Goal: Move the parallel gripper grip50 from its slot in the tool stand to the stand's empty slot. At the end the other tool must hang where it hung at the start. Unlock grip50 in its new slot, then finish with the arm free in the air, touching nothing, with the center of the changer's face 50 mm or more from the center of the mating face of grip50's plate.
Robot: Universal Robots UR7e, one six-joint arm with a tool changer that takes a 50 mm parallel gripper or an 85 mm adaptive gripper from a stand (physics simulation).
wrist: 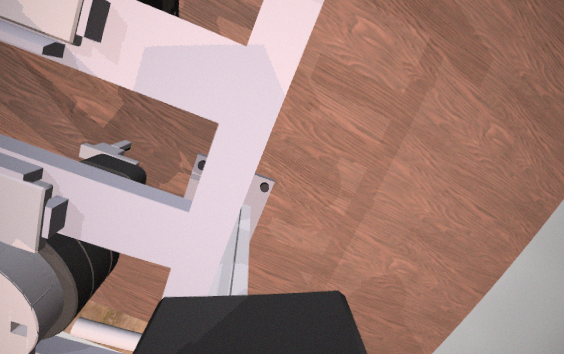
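Frame: origin at the arm's base, x right, y ahead, z up, level; centimetres.
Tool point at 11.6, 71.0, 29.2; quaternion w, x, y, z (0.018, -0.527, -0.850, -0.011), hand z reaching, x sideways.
A point is followed by its place in that frame, as x, y, z.
The pale tool stand (235, 95) @(5.6, 67.3, 21.9) fills the left half of the wrist view, with flat bars around open slots. A round grey and black tool body (65, 280) @(16.5, 63.2, 21.9) shows at the lower left beside a pale plate (20, 212) @(13.3, 61.1, 22.5) with dark blocks at its edge. Another pale plate (40, 17) @(5.9, 60.4, 22.5) shows at the upper left. A black rounded part with a grey bracket (107, 152) @(14.5, 58.5, 10.4) shows below the stand's middle bar. Which of these belongs to grip50 I cannot tell. My gripper's fingers do not show, and no contact of the changer's face with a tool is visible.
A large black block (250, 325) is close to the camera at the bottom edge and hides part of the stand. Small drilled brackets (260, 200) @(19.0, 74.9, -5.1) stick out under the stand. A wooden surface (425, 150) @(0.6, 96.3, -6.3) lies below, with a pale grey area (530, 290) beyond its edge.
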